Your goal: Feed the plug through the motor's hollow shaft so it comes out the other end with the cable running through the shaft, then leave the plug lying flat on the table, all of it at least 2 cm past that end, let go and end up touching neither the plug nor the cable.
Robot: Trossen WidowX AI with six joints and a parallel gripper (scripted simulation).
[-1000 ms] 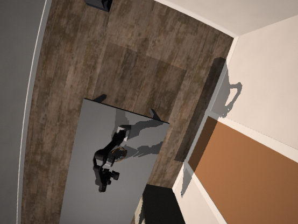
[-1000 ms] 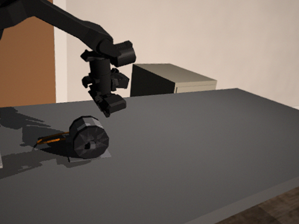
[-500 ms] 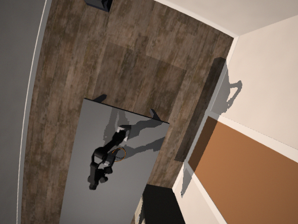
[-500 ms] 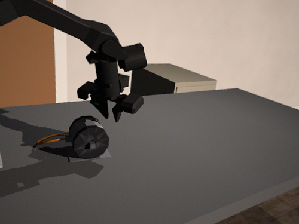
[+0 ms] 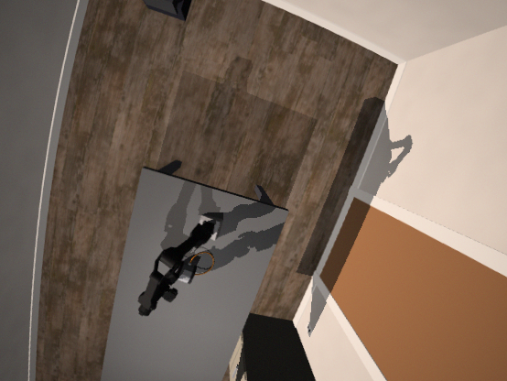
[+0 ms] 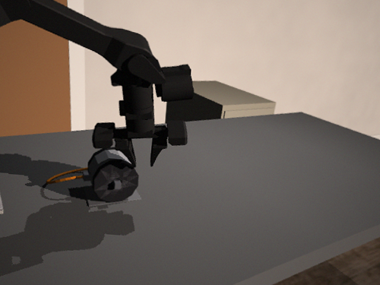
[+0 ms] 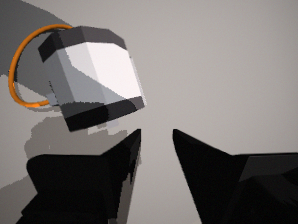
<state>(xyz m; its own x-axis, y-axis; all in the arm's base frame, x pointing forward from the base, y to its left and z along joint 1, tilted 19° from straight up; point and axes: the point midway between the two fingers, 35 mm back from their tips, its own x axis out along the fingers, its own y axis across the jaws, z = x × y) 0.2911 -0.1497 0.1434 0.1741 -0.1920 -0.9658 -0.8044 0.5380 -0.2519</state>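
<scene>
The grey plug is 3 cm behind my hand, 5 cm to the left of it and 8 cm below it. From my hand the other things lie so: thin grey plate 2 cm behind, 9 cm to the left, 14 cm below.
</scene>
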